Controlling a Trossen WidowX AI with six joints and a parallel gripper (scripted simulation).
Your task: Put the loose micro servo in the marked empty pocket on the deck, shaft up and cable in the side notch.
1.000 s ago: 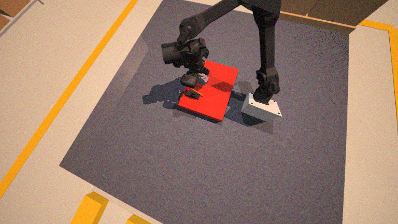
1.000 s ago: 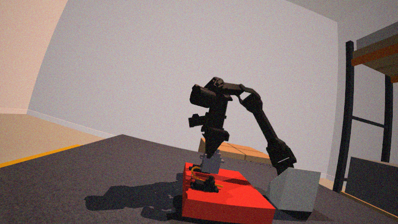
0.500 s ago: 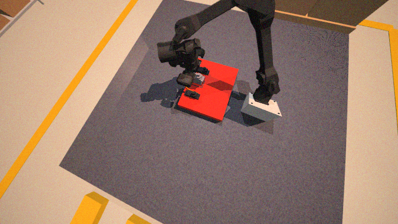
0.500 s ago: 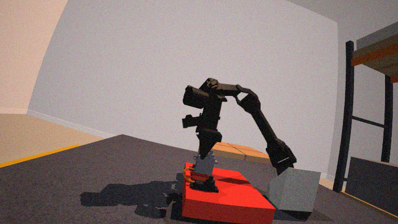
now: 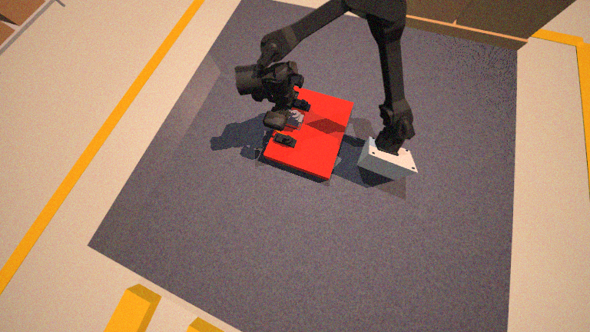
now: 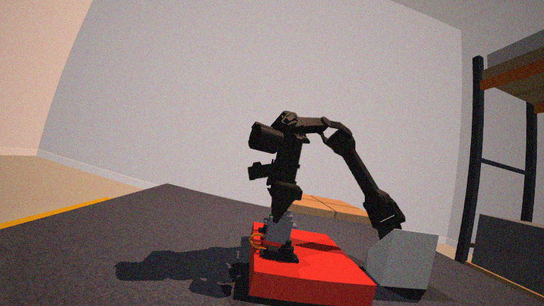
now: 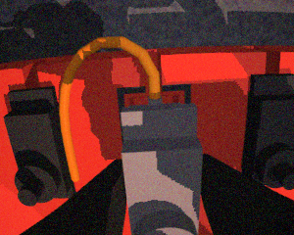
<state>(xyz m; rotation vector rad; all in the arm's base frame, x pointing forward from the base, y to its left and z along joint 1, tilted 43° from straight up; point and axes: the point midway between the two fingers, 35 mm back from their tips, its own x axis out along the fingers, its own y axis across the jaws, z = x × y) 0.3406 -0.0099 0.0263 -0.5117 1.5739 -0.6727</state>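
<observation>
Now: the red deck 120 mm behind my gripper tip, 10 mm to the left of it and 80 mm below it.
</observation>
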